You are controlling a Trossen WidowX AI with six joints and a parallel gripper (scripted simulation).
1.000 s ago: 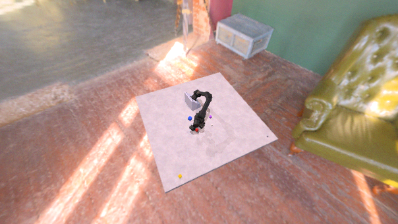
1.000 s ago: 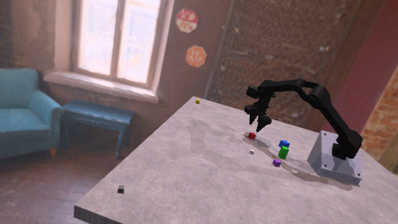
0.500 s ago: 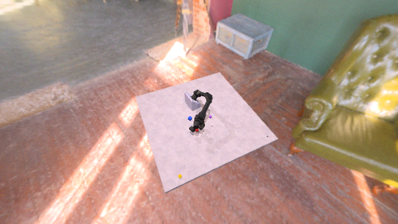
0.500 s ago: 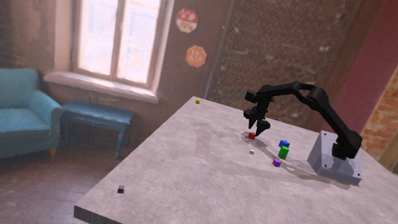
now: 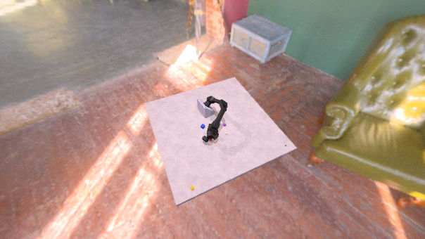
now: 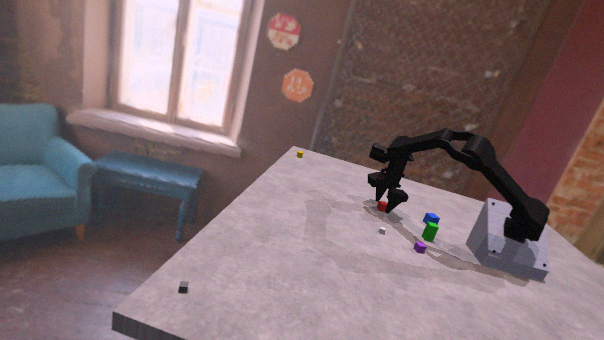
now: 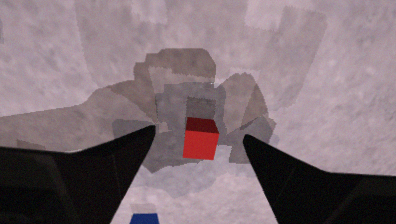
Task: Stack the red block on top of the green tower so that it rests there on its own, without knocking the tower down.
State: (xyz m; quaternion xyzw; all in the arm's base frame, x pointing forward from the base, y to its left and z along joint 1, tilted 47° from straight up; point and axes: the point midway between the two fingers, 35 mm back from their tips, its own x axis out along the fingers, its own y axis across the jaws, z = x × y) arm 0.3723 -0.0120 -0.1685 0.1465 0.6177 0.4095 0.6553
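The red block lies right at my gripper tip. Round my gripper tip: small white cube (190 mm to the left, 10 mm ahead); then blue block (180 mm behind, 10 mm above); then purple block (230 mm to the left, 100 mm behind).
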